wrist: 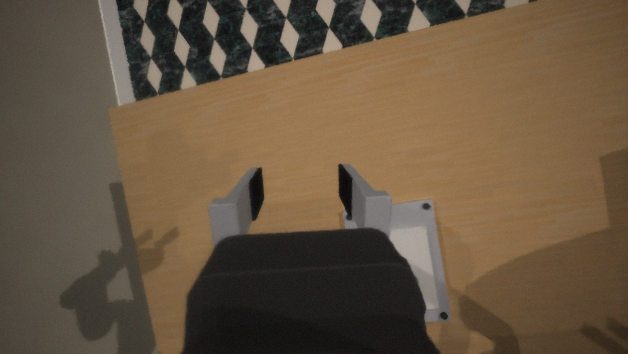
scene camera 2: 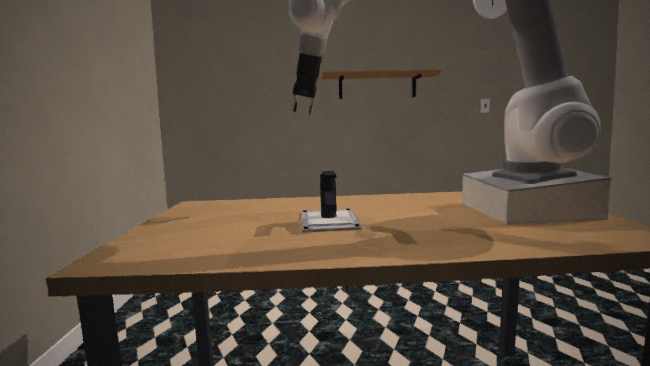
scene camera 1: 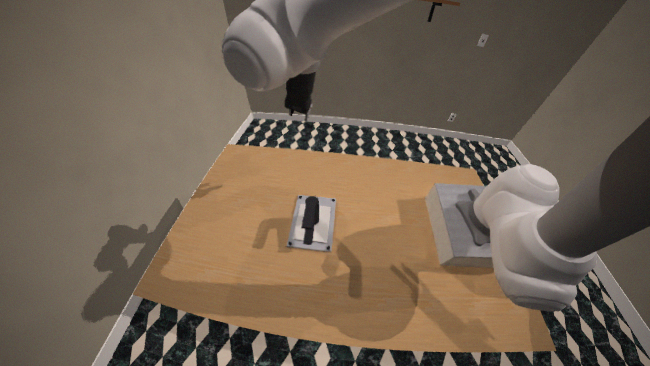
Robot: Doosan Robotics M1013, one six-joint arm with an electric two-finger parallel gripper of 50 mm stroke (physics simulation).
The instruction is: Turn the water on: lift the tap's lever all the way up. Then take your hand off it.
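Observation:
The black tap stands upright on a light plate with a grey rim and dark corner screws. The lever cannot be told clearly from the body, and its angle is unclear. In the wrist view the tap is hidden behind the gripper's dark housing. My gripper is open and empty, high above the tap and apart from it, pointing down at a slight tilt.
The plate lies on the wooden table. The arm's base block stands at the table's right. A wall shelf hangs behind. Arm shadows fall across the table.

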